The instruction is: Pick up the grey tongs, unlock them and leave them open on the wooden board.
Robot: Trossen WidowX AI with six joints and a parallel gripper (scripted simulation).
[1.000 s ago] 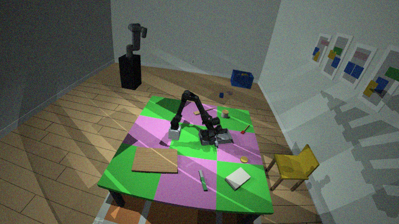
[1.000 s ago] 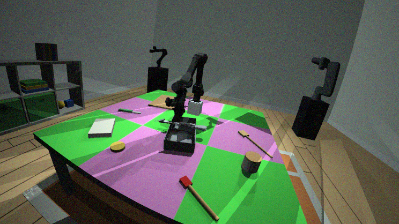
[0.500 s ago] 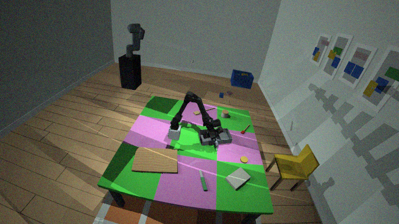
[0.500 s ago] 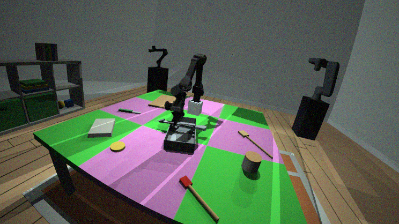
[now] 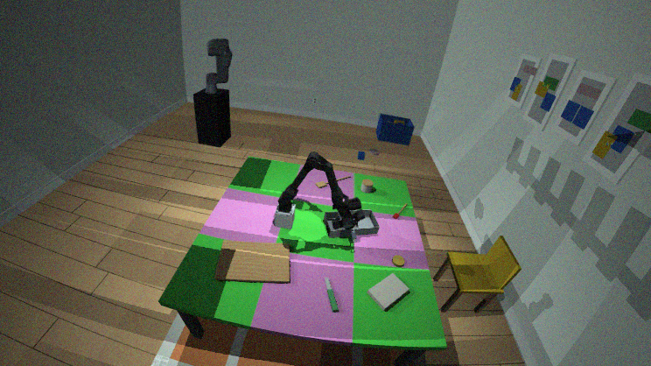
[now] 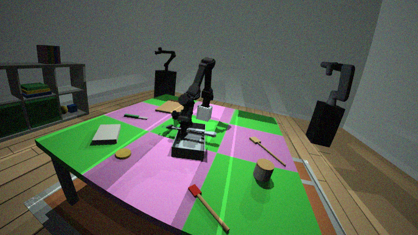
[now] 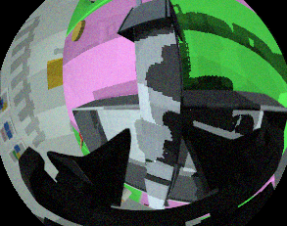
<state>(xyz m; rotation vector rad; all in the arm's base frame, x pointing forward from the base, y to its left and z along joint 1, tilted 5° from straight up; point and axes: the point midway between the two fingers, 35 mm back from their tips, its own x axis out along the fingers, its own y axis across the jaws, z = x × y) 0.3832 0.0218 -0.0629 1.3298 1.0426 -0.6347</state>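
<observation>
My gripper tip is now 1 cm past the dark roasting tin, 4 cm to the right of it and 1 cm above it. From my gripper tip the other things lie so: lidded canister: 9 cm ahead, 45 cm to the left; yellow disc: 27 cm ahead, 17 cm to the right, 3 cm below; red-headed tool: 32 cm ahead, 24 cm to the left, 3 cm below.
</observation>
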